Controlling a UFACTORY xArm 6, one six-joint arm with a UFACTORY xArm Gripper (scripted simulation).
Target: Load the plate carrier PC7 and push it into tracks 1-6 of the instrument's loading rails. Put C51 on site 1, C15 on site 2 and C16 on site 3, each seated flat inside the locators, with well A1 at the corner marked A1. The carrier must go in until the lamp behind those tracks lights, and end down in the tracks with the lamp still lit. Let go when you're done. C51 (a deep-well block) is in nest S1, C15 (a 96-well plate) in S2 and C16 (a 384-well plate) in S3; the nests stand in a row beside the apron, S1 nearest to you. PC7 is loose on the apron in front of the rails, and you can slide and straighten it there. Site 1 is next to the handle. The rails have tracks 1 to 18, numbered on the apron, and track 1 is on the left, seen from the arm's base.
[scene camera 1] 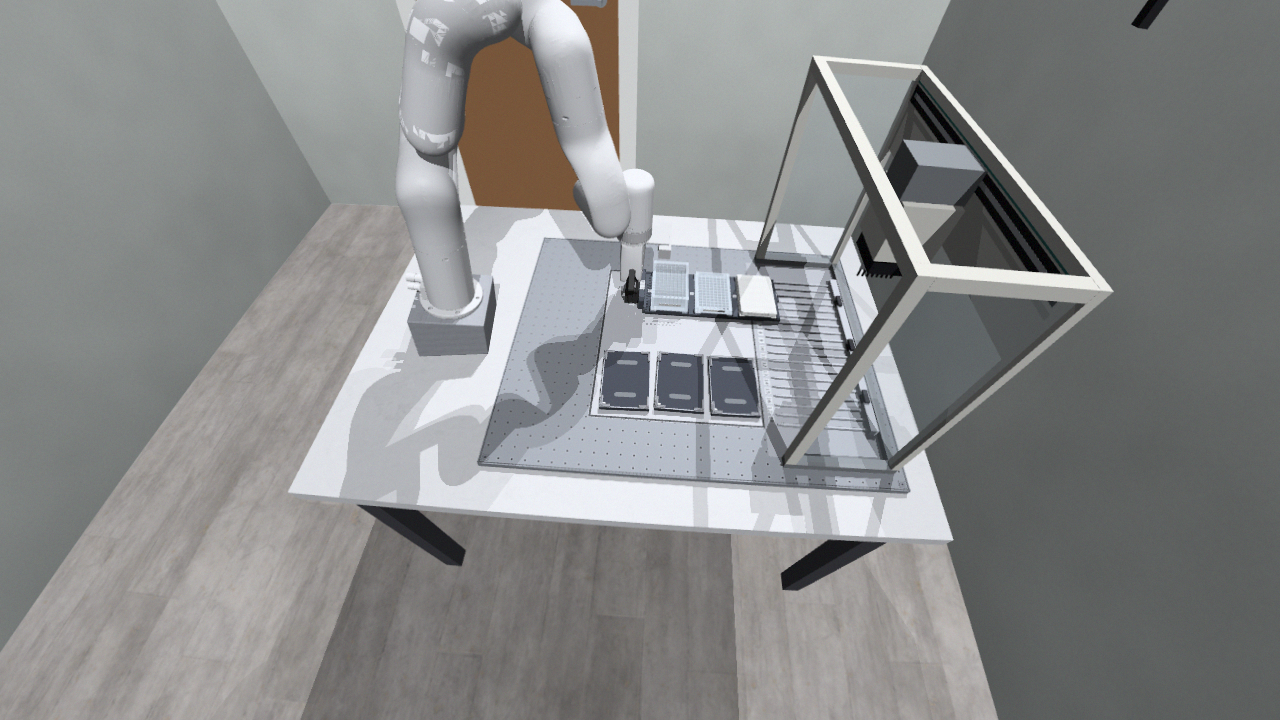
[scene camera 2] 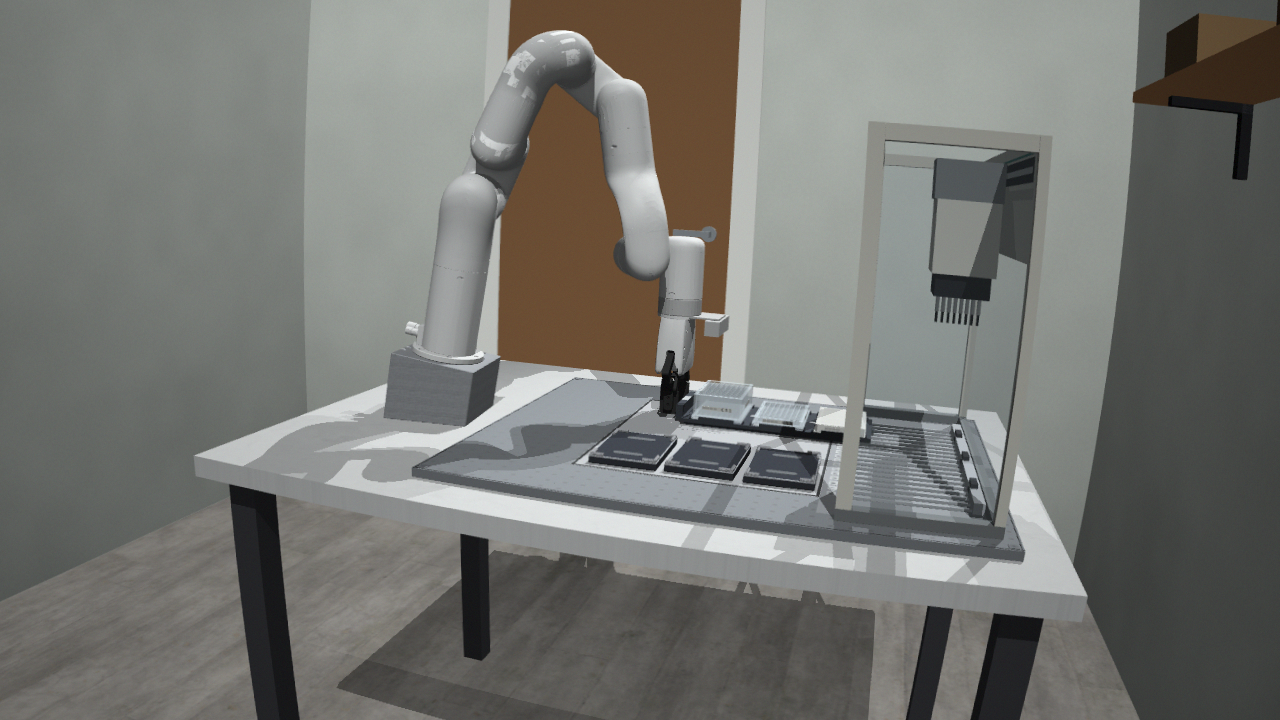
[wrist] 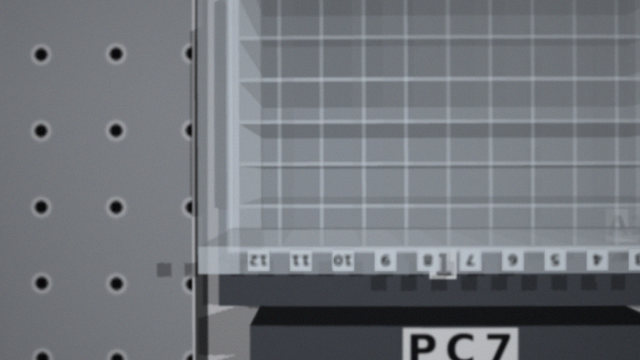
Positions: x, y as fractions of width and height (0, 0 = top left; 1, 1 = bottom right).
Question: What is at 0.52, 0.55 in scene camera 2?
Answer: My gripper.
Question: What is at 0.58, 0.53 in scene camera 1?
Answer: A nest S3.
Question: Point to a dark carrier PC7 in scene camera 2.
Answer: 0.53, 0.57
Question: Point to a dark carrier PC7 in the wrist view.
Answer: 0.89, 0.86
